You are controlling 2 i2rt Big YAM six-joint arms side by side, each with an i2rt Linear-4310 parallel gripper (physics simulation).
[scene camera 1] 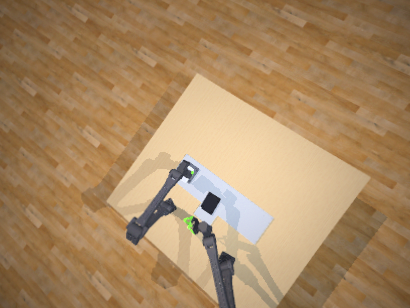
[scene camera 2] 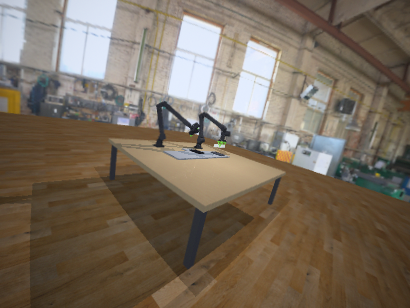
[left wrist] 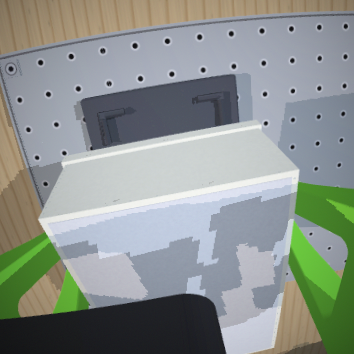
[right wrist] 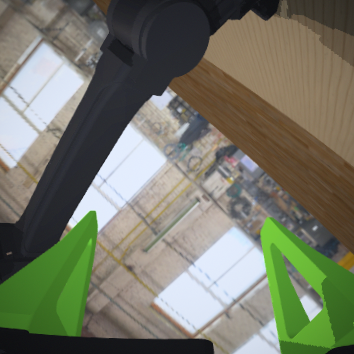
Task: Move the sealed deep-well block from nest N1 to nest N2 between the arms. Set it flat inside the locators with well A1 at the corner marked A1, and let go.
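Places are measured from the left arm's base along level axes (x ahead, y left, z up), in metres.
Pixels of known places: left gripper, fingertip midpoint: [scene camera 1: 188, 170] [scene camera 2: 221, 146] [left wrist: 173, 205]; right gripper, fingertip midpoint: [scene camera 1: 185, 223] [scene camera 2: 195, 133] [right wrist: 182, 221]; left arm's base, link origin: [scene camera 1: 170, 205] [scene camera 2: 198, 148]; right arm's base, link origin: [scene camera 1: 226, 259] [scene camera 2: 158, 146].
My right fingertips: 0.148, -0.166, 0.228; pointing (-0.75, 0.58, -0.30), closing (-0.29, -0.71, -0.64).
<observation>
Ahead of a thing's pixels: the offset from my right fingertips to its top centre, as dx, dy, dz. Level surfaces: height alone.
The sealed deep-well block @[+0.173, +0.320, -0.065] [left wrist: 175, 220] is a pale box with a flat, shiny top. My left gripper [scene camera 1: 192, 172] [scene camera 2: 221, 143] [left wrist: 173, 205] is shut on its two sides and holds it raised above a dark nest @[+0.175, +0.320, -0.197] [left wrist: 160, 107], apart from it. That nest, N1, shows two corner locators past the block's far edge; its near part is hidden. Nest N2 @[+0.191, -0.010, -0.193] [scene camera 1: 210, 203] [scene camera 2: 194, 151] is the dark rectangle between the arms. My right gripper [scene camera 1: 189, 224] [scene camera 2: 191, 134] [right wrist: 182, 221] is open and empty, up beside N2. Well A1 and the corner mark cannot be made out.
Both nests are on a long grey perforated plate @[dz -0.215] [scene camera 1: 250, 220] [scene camera 2: 180, 157] [left wrist: 310, 45] on the wooden table @[dz -0.228] [scene camera 1: 280, 160] [scene camera 2: 225, 177]. A small pale plate [scene camera 1: 204, 215] adjoins N2 on the right gripper's side. Arm shadows cross the plate.
</observation>
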